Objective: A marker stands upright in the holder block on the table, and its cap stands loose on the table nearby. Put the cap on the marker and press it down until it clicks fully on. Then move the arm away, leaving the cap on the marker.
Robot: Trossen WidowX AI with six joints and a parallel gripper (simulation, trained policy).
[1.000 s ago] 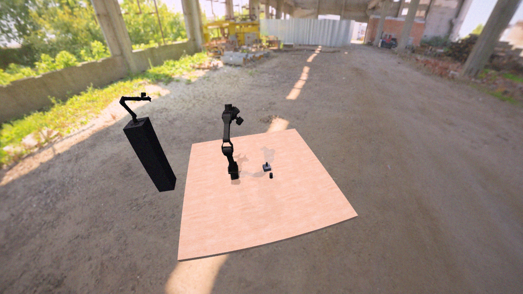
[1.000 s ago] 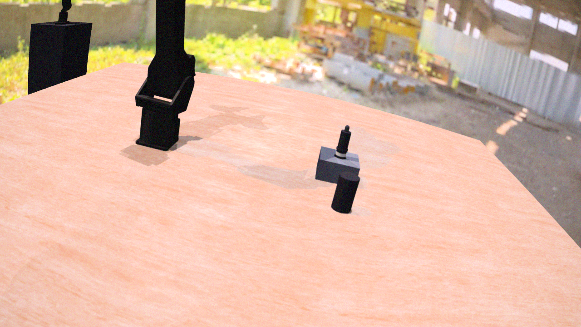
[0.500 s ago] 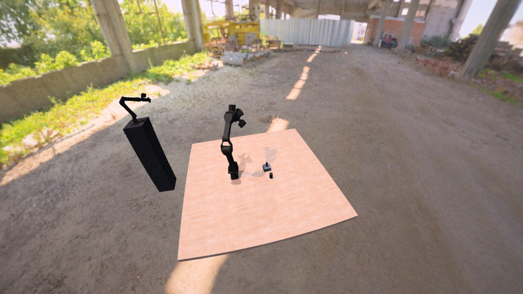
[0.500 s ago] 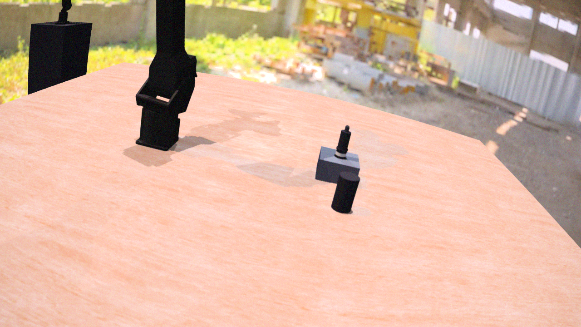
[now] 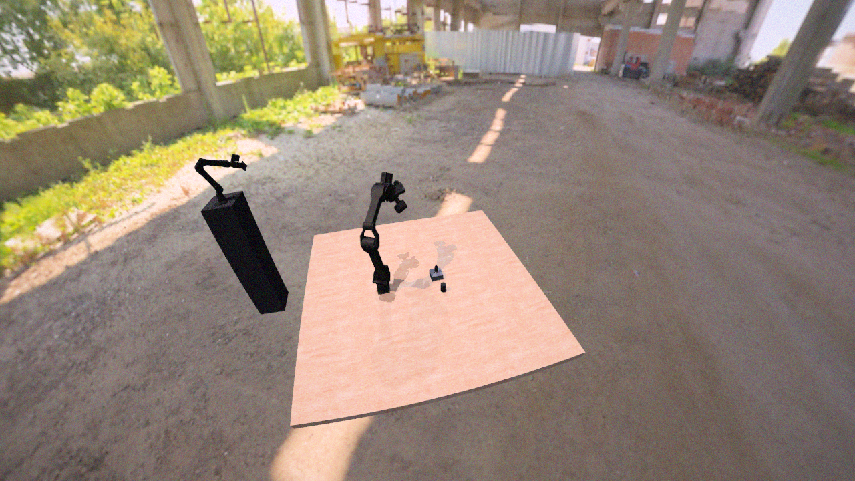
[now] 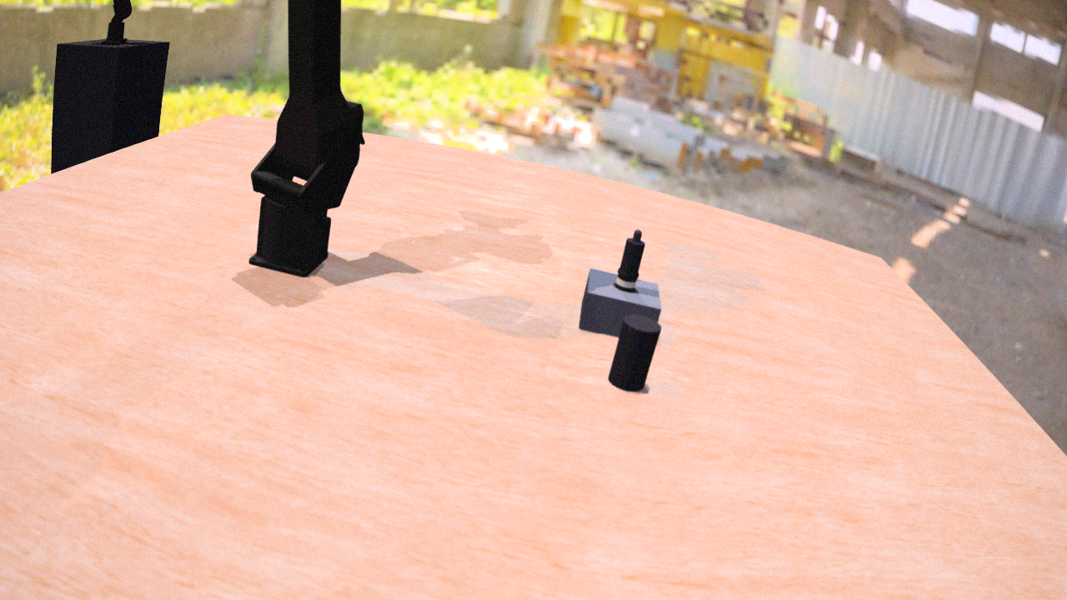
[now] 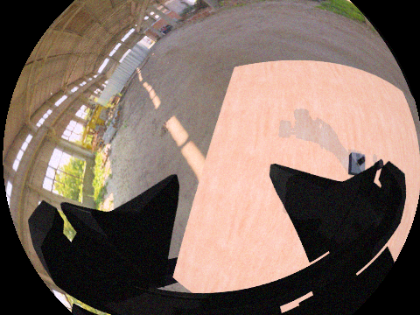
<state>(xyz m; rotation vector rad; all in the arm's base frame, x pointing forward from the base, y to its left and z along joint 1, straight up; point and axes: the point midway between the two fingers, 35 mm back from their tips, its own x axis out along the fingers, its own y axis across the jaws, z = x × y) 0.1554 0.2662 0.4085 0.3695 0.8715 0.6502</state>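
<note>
Now: the black cap 380 mm to the right of my gripper tip, 360 mm below it and 150 mm ahead of it. From my gripper tip the other things lie so: grey holder block: 370 mm below, 260 mm to the right, 140 mm ahead.
</note>
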